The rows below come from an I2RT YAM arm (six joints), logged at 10 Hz.
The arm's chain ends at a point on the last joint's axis. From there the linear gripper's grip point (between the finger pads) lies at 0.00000 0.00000 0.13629 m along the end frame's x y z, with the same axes.
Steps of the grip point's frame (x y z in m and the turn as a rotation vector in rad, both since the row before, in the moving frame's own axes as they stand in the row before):
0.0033, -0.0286, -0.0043, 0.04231, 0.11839, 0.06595
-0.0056, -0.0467, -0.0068, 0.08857, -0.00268, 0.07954
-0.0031, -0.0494, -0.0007, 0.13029, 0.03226, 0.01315
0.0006, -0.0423, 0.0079, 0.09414, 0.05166, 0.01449
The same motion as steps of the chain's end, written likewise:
-0.0130, -0.0234, -0.0032, 0.04231, 0.11839, 0.06595
-0.0057, -0.0346, -0.0063, 0.08857, -0.00268, 0.07954
-0.0076, -0.0317, 0.0005, 0.13029, 0.03226, 0.01315
-0.0065, -0.0295, 0.0087, 0.09414, 0.05166, 0.01449

